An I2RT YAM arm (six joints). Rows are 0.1 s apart.
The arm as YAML. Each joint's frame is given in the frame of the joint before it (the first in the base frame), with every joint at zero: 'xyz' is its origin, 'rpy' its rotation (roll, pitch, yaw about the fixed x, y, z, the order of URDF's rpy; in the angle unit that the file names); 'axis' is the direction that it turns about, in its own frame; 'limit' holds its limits. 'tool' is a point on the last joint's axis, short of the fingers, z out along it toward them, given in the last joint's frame.
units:
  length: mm
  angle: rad
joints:
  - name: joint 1
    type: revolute
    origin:
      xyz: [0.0, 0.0, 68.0]
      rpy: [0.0, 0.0, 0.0]
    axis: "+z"
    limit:
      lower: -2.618
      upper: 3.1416
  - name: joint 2
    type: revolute
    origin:
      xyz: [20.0, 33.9, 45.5]
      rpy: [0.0, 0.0, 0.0]
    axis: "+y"
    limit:
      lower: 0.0
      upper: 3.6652
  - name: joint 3
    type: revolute
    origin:
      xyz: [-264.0, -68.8, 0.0]
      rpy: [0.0, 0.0, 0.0]
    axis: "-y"
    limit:
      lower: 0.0
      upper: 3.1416
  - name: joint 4
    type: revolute
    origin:
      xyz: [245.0, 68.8, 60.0]
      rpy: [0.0, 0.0, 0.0]
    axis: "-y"
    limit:
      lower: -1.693
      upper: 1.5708
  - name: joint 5
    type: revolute
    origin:
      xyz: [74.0, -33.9, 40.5]
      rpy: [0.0, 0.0, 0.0]
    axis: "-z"
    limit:
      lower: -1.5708
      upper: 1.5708
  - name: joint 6
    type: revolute
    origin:
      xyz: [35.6, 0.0, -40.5]
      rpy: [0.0, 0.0, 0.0]
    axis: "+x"
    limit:
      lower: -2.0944
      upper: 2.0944
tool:
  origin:
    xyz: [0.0, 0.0, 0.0]
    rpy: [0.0, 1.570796, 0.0]
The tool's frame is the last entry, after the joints.
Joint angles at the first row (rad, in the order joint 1, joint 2, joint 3, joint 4, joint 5, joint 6):
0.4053 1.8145 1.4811 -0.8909 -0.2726 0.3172
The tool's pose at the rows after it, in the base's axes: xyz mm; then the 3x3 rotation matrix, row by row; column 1 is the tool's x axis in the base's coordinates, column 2 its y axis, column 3 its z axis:
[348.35 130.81 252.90], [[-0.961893 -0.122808 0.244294], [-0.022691 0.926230 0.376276], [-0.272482 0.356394 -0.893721]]
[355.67 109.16 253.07], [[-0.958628 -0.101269 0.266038], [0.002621 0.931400 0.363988], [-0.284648 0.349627 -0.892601]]
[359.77 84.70 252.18], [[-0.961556 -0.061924 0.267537], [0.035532 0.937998 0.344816], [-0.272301 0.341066 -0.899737]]
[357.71 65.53 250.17], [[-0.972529 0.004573 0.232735], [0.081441 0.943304 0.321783], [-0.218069 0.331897 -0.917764]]
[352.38 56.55 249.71], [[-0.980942 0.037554 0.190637], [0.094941 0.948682 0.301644], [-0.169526 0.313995 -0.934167]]
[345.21 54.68 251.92], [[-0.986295 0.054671 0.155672], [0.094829 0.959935 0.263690], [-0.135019 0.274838 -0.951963]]
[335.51 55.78 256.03], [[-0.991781 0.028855 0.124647], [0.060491 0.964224 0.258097], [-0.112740 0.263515 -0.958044]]
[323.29 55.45 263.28], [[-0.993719 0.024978 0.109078], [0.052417 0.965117 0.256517], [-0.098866 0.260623 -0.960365]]
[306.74 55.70 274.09], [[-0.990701 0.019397 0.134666], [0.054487 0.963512 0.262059], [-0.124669 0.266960 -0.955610]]
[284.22 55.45 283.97], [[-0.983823 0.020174 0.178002], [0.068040 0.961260 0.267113], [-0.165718 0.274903 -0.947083]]
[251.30 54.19 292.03], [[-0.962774 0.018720 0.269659], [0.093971 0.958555 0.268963], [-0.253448 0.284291 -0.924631]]
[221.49 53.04 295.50], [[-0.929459 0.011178 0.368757], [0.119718 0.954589 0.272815], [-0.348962 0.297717 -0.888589]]
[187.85 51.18 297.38], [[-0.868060 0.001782 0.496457], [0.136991 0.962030 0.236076], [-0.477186 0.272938 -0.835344]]
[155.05 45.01 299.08], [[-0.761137 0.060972 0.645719], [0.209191 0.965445 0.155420], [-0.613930 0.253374 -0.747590]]
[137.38 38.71 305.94], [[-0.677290 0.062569 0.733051], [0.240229 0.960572 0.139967], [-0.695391 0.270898 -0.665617]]
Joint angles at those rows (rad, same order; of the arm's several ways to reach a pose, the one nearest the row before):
0.3328 1.8019 1.4944 -0.8864 -0.2794 0.3096
0.2710 1.8015 1.4945 -0.8864 -0.2832 0.2733
0.2039 1.8015 1.4945 -0.9104 -0.2874 0.2417
0.1535 1.8015 1.4944 -0.9684 -0.2863 0.2413
0.1318 1.7973 1.4940 -1.0275 -0.2775 0.2340
0.1326 1.7859 1.4941 -1.0828 -0.2432 0.2333
0.1398 1.7618 1.4838 -1.1278 -0.2405 0.2054
0.1440 1.7210 1.4654 -1.1656 -0.2405 0.2016
0.1524 1.6470 1.4235 -1.1683 -0.2409 0.2119
0.1638 1.5444 1.3533 -1.1523 -0.2367 0.2363
0.1825 1.3830 1.2308 -1.0912 -0.2173 0.2771
0.2050 1.2278 1.1149 -1.0195 -0.1932 0.3176
0.2463 1.0454 0.9943 -0.9466 -0.1081 0.3538
0.2905 0.8516 0.8883 -0.8818 0.0360 0.4320
0.2943 0.7383 0.8539 -0.8467 0.0787 0.4419

